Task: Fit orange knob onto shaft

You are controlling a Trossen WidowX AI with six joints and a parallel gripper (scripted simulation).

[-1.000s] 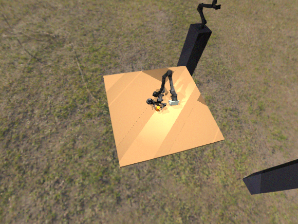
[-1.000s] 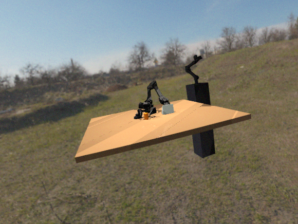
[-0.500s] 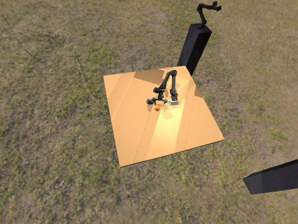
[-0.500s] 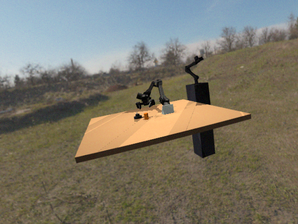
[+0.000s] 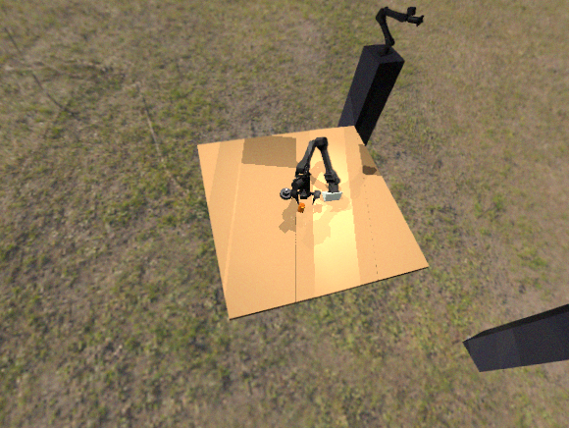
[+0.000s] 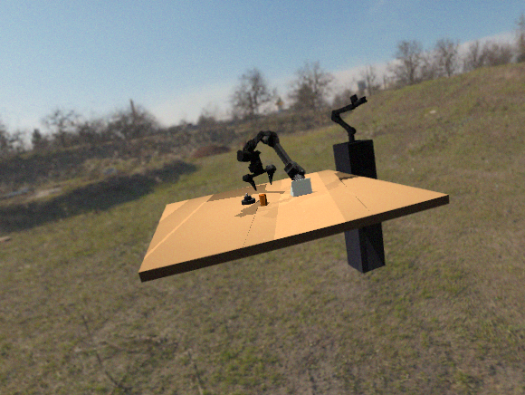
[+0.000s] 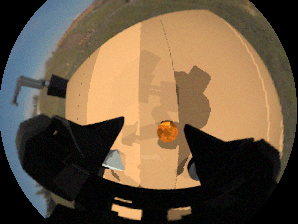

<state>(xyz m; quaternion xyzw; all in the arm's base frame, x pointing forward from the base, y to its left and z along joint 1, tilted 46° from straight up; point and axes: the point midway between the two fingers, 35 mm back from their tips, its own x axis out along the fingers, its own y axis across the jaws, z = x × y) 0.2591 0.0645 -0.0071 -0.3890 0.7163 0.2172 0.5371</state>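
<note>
The orange knob lies 6 cm below my gripper tip, 3 cm to the right of it and 1 cm ahead of it. Round my gripper tip: round dark pedestal: 18 cm to the right, 7 cm below, 6 cm ahead.
</note>
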